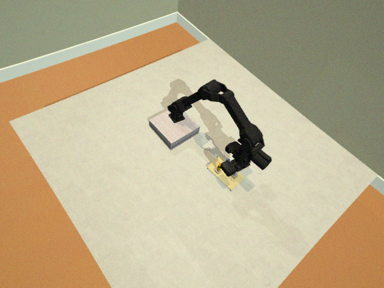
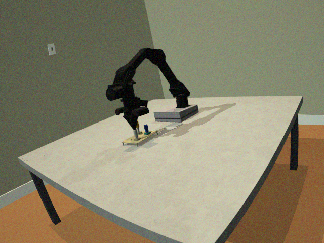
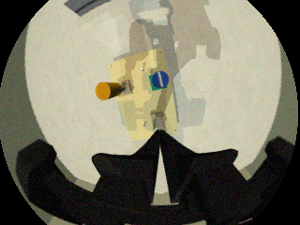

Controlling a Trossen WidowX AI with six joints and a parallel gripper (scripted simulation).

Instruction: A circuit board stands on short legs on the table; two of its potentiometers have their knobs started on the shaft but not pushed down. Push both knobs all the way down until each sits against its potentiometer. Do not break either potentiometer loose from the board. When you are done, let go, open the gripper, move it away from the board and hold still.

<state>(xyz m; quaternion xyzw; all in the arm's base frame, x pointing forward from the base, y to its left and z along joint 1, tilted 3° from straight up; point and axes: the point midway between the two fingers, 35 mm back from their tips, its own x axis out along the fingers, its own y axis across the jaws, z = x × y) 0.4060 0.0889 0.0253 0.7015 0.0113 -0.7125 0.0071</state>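
Right now the blue knob is 60 mm behind my gripper tip and 10 mm below it. Also, from my gripper tip: grey knob 20 mm below.
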